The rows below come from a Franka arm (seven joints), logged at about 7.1 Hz.
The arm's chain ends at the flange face. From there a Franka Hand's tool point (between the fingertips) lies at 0.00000 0.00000 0.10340 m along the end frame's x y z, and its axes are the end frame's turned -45 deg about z.
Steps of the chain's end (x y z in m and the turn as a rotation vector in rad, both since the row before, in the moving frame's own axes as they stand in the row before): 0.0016 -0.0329 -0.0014 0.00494 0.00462 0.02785; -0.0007 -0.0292 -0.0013 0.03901 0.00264 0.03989; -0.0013 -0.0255 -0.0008 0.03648 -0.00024 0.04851; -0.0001 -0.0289 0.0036 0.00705 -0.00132 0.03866
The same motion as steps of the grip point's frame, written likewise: 0.0251 -0.0221 -0.0014 0.00023 0.00676 0.02785; 0.0232 -0.0237 -0.0014 0.02572 0.02945 0.03989; 0.0198 -0.0216 -0.0009 0.02596 0.02563 0.04851; 0.0208 -0.0211 0.0036 0.00592 0.00405 0.03866
